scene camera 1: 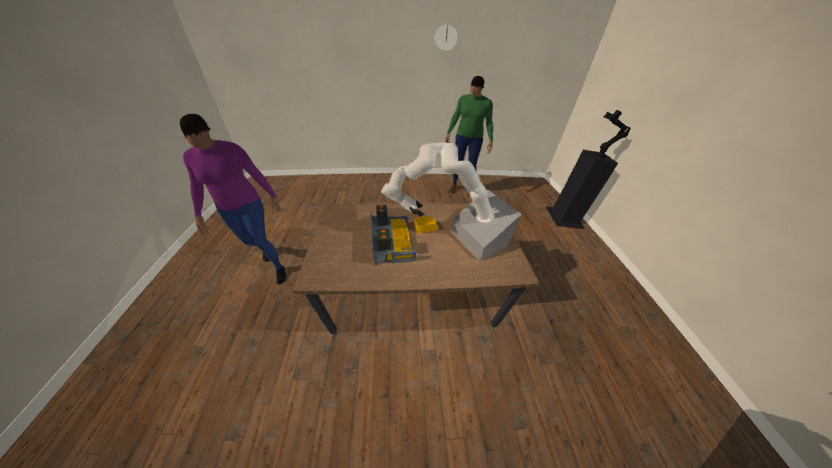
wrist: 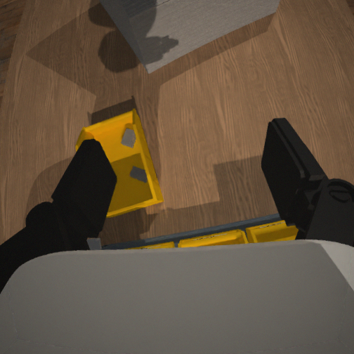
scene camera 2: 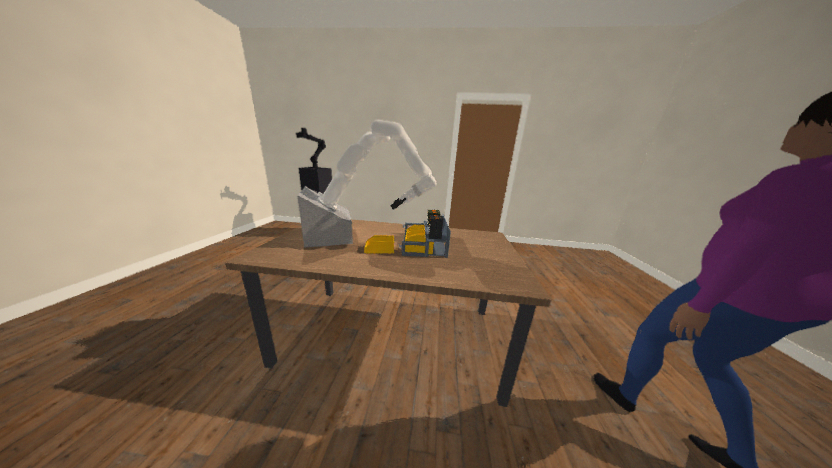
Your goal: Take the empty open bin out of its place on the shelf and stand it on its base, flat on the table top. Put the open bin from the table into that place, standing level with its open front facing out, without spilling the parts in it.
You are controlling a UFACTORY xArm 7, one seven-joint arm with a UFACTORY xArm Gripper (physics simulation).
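Pixels of known places: gripper, between the fingertips: (scene camera 1: 422, 211) (scene camera 2: 393, 205); arm's base, origin of its link: (scene camera 1: 485, 215) (scene camera 2: 326, 203).
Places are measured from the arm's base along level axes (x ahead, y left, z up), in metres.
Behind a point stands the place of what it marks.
Observation:
A yellow open bin (scene camera 1: 426, 224) @(x 0.395, y -0.113, z -0.229 m) (scene camera 2: 379, 244) @(x 0.419, y -0.115, z -0.169 m) (wrist: 132, 165) stands on the table top between the shelf and the robot's base, with grey parts in it in the wrist view. The low grey-blue shelf (scene camera 1: 394, 260) @(x 0.581, y 0.309, z -0.197 m) (scene camera 2: 446, 244) @(x 0.792, y -0.025, z -0.143 m) (wrist: 190, 235) holds a row of yellow bins (scene camera 1: 400, 234) @(x 0.578, y 0.061, z -0.198 m) (scene camera 2: 414, 234) @(x 0.552, y 0.151, z -0.179 m) (wrist: 212, 239). Which of them is the empty one I cannot tell, as my gripper's housing hides most of the row in the wrist view. My gripper (scene camera 1: 417, 208) @(x 0.434, y 0.056, z 0.026 m) (scene camera 2: 395, 204) @(x 0.434, y 0.056, z 0.026 m) (wrist: 183, 150) is open and empty, above the table bin and the shelf's front, touching neither.
Two dark boxes with orange marks (scene camera 1: 381, 214) @(x 0.704, y 0.070, z -0.021 m) (scene camera 1: 383, 239) @(x 0.645, y 0.294, z -0.030 m) stand on top of the shelf, behind the yellow bins. The grey block (scene camera 1: 487, 232) @(x -0.006, y 0.128, z -0.043 m) (scene camera 2: 325, 224) @(x 0.081, y -0.135, z -0.089 m) (wrist: 200, 30) under the arm stands on the wooden table (scene camera 1: 349, 276) @(x 0.843, y 0.451, z -0.226 m) (scene camera 2: 465, 279) @(x 0.923, y -0.227, z -0.226 m). A person in purple (scene camera 1: 224, 174) stands beyond the table's left side.

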